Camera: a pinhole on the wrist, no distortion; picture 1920 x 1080 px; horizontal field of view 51.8 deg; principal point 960.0 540.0 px. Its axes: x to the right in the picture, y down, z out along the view. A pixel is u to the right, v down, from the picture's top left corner.
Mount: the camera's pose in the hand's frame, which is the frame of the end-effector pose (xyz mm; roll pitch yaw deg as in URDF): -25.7 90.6 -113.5 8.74 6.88 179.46
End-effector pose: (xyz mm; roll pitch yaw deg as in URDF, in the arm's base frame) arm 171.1 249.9 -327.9 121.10 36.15 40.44
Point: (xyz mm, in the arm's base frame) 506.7 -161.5 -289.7
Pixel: 759.2 136.4
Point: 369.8 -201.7 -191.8
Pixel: 1357.7 200.0
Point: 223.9 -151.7 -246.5
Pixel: 1593.5 721.2
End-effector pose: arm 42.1 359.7 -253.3 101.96 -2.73 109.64
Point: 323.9 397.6 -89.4
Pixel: 876.2 137.8
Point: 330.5 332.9 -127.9
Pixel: 1230.5 339.3
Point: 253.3 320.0 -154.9
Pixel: 1272.0 504.9
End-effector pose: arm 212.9 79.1 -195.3 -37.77 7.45 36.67
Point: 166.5 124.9 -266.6
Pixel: 176.8 742.5
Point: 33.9 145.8 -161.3
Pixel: 1410.4 649.5
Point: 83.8 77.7 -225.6
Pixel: 1837.3 913.2
